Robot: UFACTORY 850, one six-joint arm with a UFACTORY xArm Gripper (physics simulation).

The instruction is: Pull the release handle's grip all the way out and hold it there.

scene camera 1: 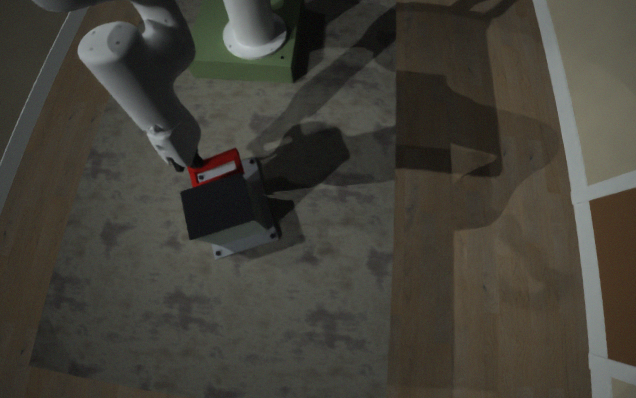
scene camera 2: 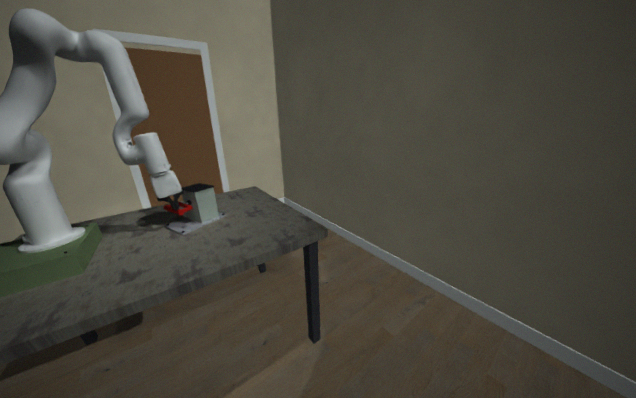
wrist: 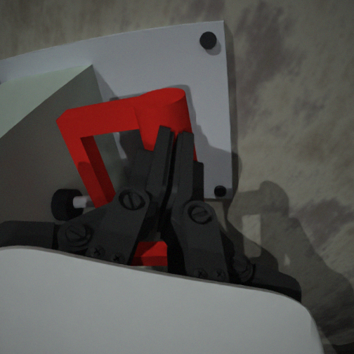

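The release handle is a red rectangular frame with a thick round grip bar along its outer side. It stands out from the side of a pale green box with a dark top. My gripper is shut with nothing between its fingers. In the wrist view the closed fingers are over the grip bar and hide its lower part. Whether the fingertips touch the bar cannot be told.
The box stands on a grey mounting plate with dark bolts at its corners. A black knob on a pale pin is beside the handle. The arm's green base stands on the same table.
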